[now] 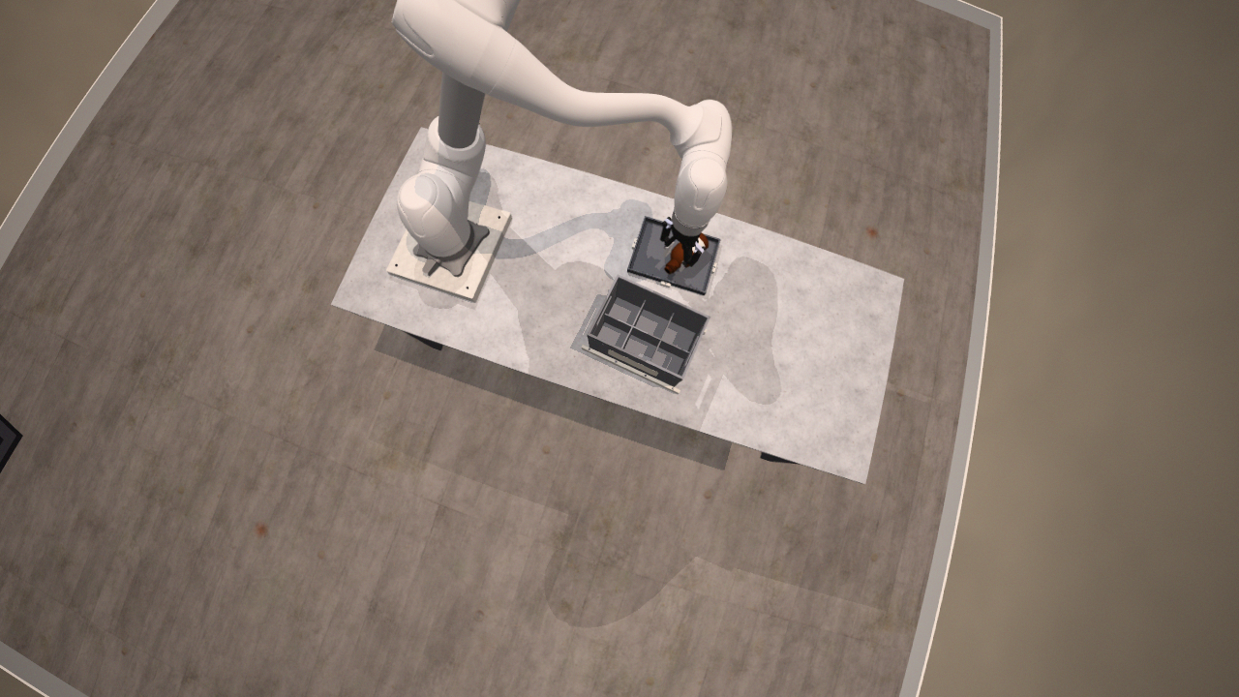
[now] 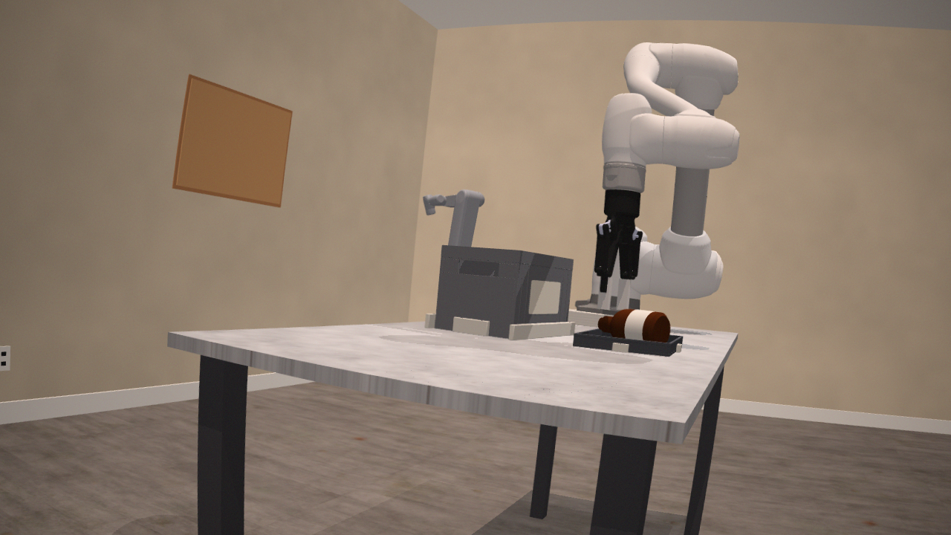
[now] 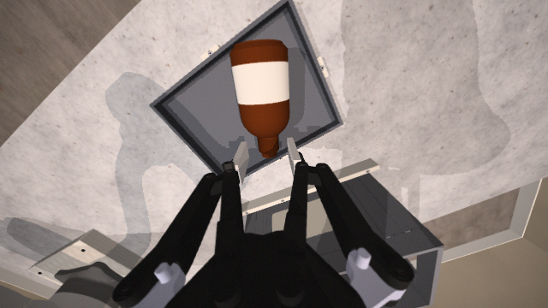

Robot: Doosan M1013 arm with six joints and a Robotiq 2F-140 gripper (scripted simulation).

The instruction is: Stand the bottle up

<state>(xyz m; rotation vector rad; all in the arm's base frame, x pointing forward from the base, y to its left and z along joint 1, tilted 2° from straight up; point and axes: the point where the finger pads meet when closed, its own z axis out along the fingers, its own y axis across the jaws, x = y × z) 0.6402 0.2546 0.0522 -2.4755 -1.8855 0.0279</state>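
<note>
My gripper is now 1 cm short of the brown bottle, 5 cm to the right of it and 6 cm above it. From my hand the other things lie so: grey crate (3 cm ahead, 24 cm to the right, 2 cm below); then dark tray (1 cm behind, 4 cm to the left, 9 cm below).
</note>
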